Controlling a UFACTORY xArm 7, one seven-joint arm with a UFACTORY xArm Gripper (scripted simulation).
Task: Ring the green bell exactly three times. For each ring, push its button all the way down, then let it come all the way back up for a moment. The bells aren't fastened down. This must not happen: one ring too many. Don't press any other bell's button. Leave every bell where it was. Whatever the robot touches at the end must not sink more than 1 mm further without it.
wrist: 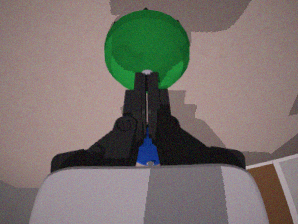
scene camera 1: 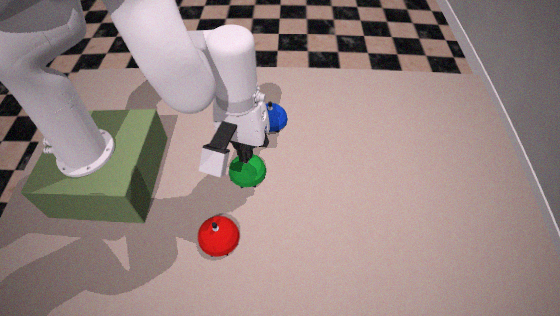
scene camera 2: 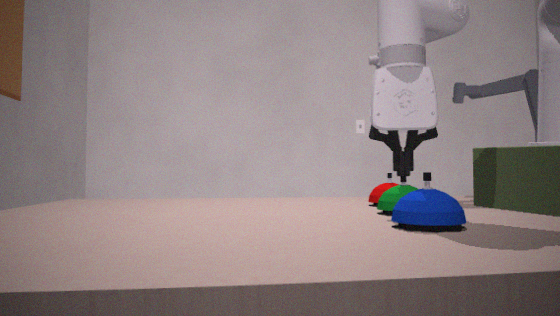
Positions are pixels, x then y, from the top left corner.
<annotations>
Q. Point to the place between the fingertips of my gripper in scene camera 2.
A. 403,176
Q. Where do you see a green bell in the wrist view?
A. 135,43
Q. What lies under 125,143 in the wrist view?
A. My gripper.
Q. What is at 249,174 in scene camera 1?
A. A green bell.
</annotations>
